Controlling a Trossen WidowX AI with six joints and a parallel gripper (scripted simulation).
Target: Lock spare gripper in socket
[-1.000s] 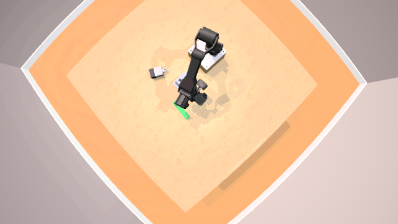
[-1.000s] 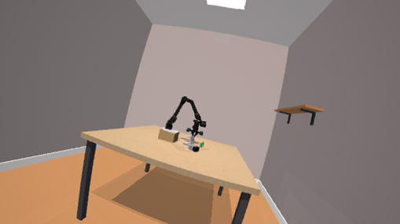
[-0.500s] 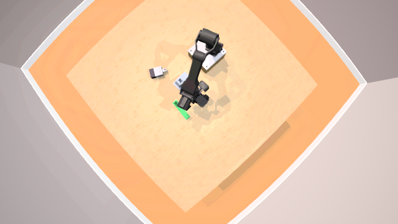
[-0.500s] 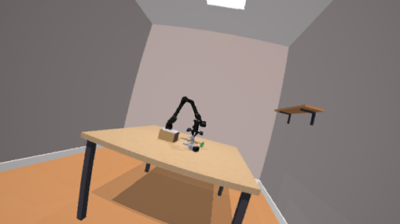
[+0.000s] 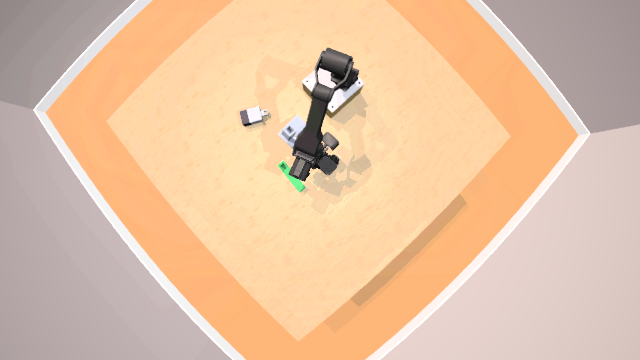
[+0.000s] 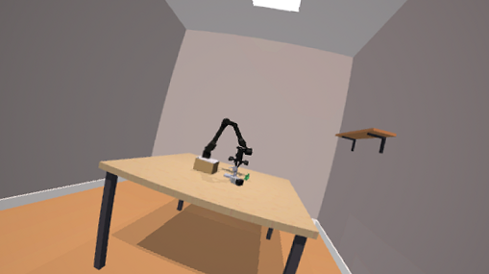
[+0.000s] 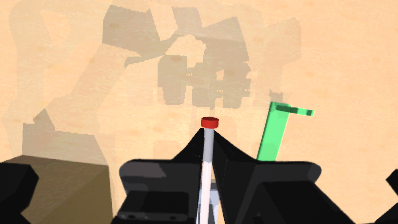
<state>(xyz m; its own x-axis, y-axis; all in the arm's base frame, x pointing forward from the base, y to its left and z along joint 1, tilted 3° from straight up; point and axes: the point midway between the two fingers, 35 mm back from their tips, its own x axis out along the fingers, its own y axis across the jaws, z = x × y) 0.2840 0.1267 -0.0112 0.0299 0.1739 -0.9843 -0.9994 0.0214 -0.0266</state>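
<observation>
Right now my gripper tip is 110 mm short of the green pin holder, 40 mm to the left of it and 30 mm above it. Also, from my gripper tip: spare gripper: 40 mm ahead, 310 mm to the right, 30 mm below; socket: 10 mm behind, 150 mm to the right, 10 mm below.
</observation>
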